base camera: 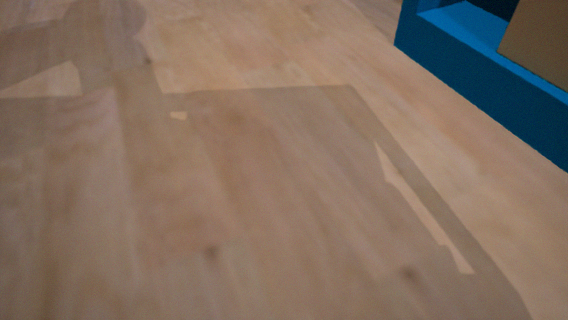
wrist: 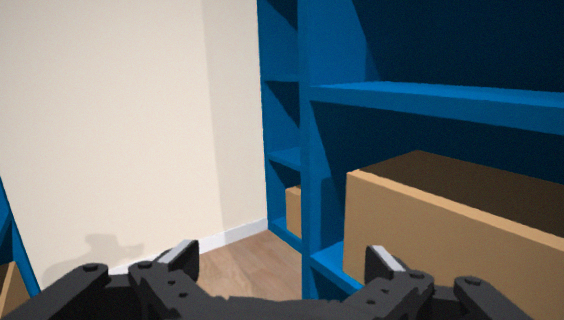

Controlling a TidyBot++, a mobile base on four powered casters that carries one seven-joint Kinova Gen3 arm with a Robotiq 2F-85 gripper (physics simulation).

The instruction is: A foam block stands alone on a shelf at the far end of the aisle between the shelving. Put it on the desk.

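Places are measured from the arm's base along level axes (x left, y back, z up), in millimetres.
Pixels of known places: gripper, fingertip midpoint: (wrist: pixel 281 261).
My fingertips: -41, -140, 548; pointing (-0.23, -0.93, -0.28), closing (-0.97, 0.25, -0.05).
Ahead of a thing's pixels: the offset from my fingertips to its top centre, as dx, dy, dz. "spot": to the spot under its first point.
My gripper (wrist: pixel 281 261) is open, with its two fingertips wide apart at the bottom of the wrist view and no object between them. It points along the aisle toward the far wall, with blue shelving (wrist: pixel 306 150) (base camera: pixel 480 95) on the right. The foam block does not show in either view, and the desk does not show either. The insides of the far shelf bays are largely hidden behind the upright.
A large cardboard box {-469, -314, -141} (wrist: pixel 425 225) sits on a lower right shelf; a smaller box {-555, -1316, -599} (wrist: pixel 294 212) sits in the far bay. Another shelf unit (wrist: pixel 22 250) with a box {spot: +857, -920, -660} (wrist: pixel 16 290) edges in at left. A cream wall (wrist: pixel 125 125) with white skirting (wrist: pixel 240 232) closes the aisle.
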